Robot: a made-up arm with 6 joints.
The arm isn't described. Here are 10 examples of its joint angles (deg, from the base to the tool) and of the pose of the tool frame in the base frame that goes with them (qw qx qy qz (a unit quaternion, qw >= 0); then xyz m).
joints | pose
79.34 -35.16 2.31 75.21 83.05 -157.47 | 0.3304 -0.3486 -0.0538 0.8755 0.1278 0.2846 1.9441
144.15 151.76 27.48 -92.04 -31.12 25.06 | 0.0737 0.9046 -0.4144 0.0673 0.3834 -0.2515 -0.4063
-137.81 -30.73 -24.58 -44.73 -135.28 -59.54 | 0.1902 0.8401 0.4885 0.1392 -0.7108 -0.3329 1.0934
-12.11 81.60 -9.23 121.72 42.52 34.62 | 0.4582 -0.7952 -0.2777 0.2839 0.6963 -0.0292 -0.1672
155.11 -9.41 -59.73 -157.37 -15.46 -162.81 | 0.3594 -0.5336 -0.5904 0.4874 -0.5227 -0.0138 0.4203
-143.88 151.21 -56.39 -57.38 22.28 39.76 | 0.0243 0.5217 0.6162 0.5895 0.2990 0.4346 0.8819
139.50 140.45 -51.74 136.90 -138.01 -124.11 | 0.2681 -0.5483 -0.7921 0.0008 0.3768 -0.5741 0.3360
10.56 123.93 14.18 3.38 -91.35 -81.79 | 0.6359 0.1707 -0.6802 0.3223 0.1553 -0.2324 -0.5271
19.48 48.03 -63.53 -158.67 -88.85 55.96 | 0.4481 0.3471 0.7795 0.2668 -0.1670 0.1899 0.1938
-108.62 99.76 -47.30 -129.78 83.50 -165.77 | 0.0910 -0.1184 0.5522 0.8202 0.2714 0.3537 0.2624
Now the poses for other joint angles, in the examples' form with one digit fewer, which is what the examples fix.
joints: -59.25 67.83 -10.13 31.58 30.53 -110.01
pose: 0.408 0.599 0.642 -0.248 0.184 -0.817 0.018
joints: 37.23 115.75 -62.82 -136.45 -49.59 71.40
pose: 0.234 0.130 -0.960 0.088 -0.523 -0.160 0.640
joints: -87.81 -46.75 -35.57 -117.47 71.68 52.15
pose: 0.020 0.660 0.093 -0.745 0.110 -0.579 1.059
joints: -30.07 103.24 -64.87 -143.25 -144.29 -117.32
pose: 0.610 -0.519 0.429 -0.418 -0.369 0.453 0.543
